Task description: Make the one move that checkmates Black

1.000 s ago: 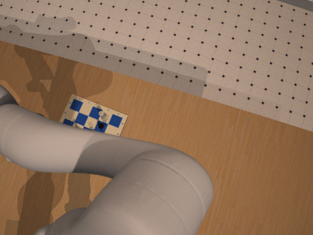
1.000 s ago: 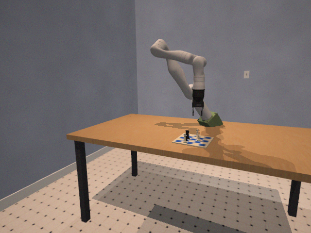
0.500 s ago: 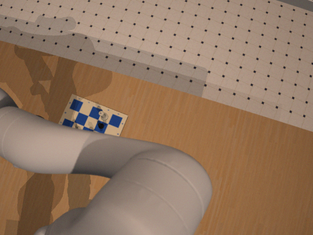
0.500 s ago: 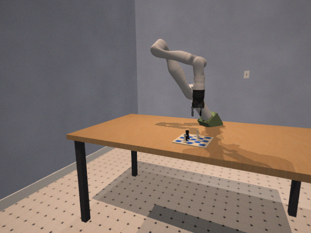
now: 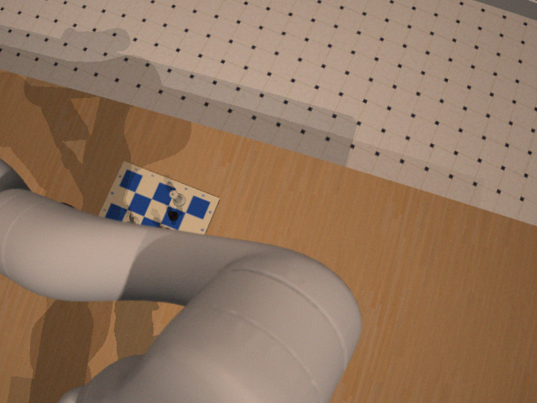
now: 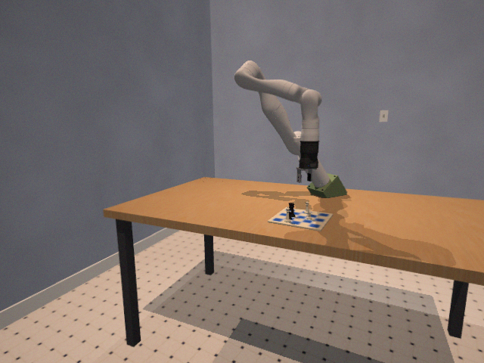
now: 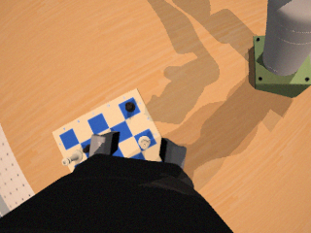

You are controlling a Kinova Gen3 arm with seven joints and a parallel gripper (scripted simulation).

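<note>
Now: the blue-and-cream chessboard 8 cm ahead of my hand and 16 cm below it.
</note>
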